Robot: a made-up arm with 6 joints.
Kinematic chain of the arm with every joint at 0, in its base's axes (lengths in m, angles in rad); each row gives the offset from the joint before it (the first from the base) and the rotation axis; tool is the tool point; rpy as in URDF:
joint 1: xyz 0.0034 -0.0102 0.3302 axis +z
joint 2: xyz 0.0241 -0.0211 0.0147 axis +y
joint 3: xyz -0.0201 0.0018 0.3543 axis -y
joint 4: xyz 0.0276 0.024 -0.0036 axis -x
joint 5: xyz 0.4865 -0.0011 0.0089 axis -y
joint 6: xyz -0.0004 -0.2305 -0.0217 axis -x
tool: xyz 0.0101 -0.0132 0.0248 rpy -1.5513 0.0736 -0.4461
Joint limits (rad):
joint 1: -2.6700..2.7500
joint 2: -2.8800..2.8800
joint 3: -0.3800..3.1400
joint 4: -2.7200..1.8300
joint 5: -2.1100..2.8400
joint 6: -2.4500..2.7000
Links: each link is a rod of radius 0.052 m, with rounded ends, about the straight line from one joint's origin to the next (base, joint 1, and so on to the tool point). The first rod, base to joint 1, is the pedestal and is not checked.
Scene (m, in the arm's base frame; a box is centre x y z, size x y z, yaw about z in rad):
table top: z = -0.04
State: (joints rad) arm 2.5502 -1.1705 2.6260 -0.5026 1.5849 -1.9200
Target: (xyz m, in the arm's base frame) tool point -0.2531 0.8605 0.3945
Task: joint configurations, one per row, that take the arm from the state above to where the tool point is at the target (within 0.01 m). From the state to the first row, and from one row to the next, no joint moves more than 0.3 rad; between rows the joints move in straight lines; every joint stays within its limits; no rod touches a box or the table.
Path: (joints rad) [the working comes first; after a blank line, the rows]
Joints at the target: 2.0481 1.0590 1.1332 -0.8608 1.5348 -1.8680
Straight joint move there: clear.

1: 2.4874 -0.8918 2.4394 -0.5474 1.5786 -1.9135
2: 2.4247 -0.6131 2.2528 -0.5922 1.5724 -1.9070
3: 2.3619 -0.3344 2.0662 -0.6369 1.5661 -1.9005
4: 2.2992 -0.0557 1.8796 -0.6817 1.5598 -1.8940
5: 2.2364 0.2230 1.6930 -0.7265 1.5536 -1.8875
6: 2.1736 0.5017 1.5064 -0.7713 1.5473 -1.8810
7: 2.1109 0.7803 1.3198 -0.8160 1.5411 -1.8745
8: 2.0481 1.0590 1.1332 -0.8608 1.5348 -1.8680

